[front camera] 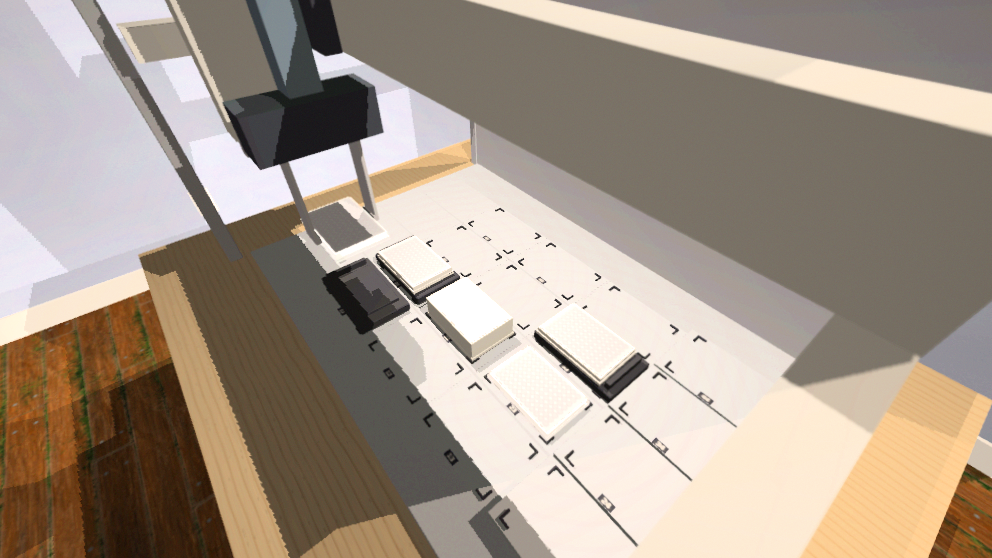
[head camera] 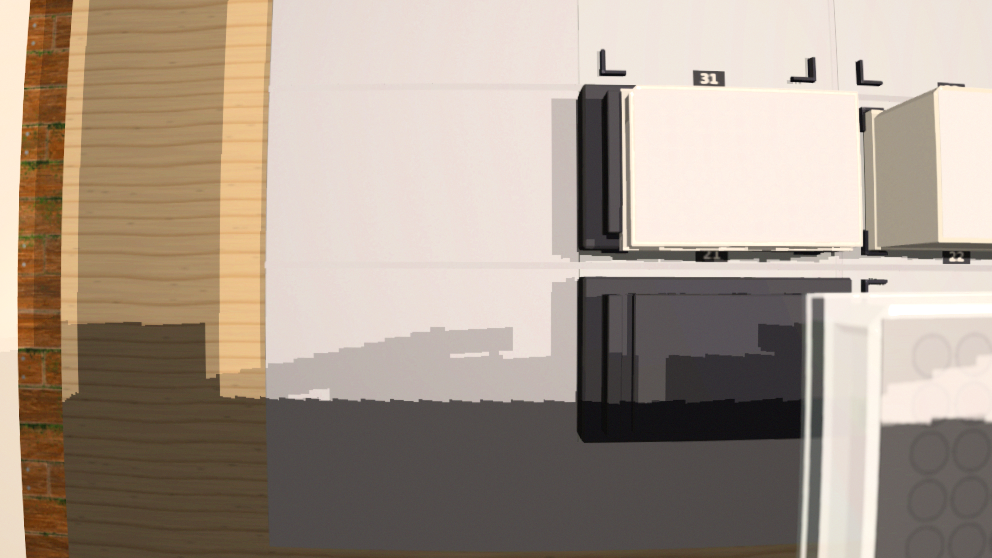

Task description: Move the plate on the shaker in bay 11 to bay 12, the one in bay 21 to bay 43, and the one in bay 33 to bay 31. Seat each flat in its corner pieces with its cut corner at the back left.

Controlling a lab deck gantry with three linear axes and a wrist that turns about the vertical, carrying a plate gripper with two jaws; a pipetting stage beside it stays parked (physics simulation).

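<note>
My gripper is shut on a clear-walled plate, holding it level above the deck. The fingers do not show in the head view. The bay 11 shaker is dark and bears no plate. A plate lies on the bay 21 shaker. Another plate lies on the bay 33 shaker. Bay 31 shows front corner pieces in the head view. The held plate hides most of bay 12 there. Its cut corner cannot be made out.
A tall white block stands in bay 22, beside the bay 21 shaker. A flat white plate lies in bay 23, between that block and the front bays. A wooden edge borders the deck. A large beam crosses above.
</note>
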